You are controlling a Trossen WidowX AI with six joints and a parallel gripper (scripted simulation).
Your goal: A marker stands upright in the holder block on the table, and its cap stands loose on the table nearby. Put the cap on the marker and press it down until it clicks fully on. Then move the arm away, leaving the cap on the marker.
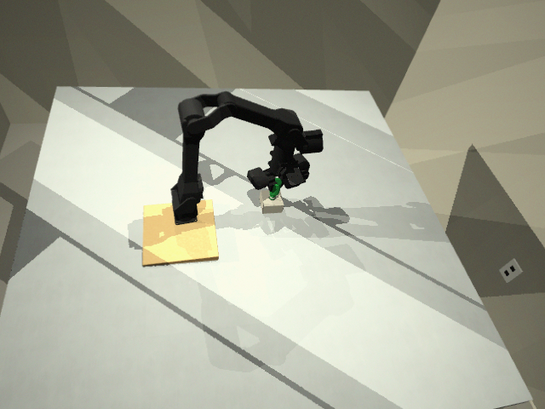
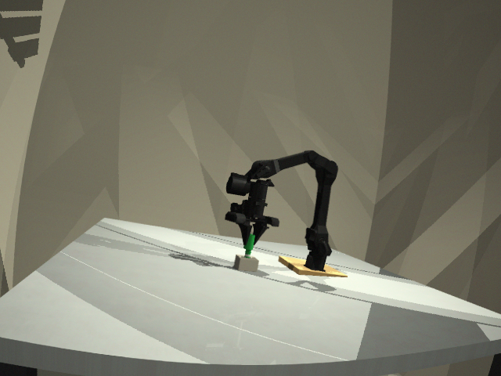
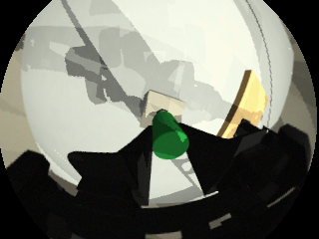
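Right now the holder block is 60 mm below my gripper tip. Also, from my gripper tip: green cap (10 mm above).
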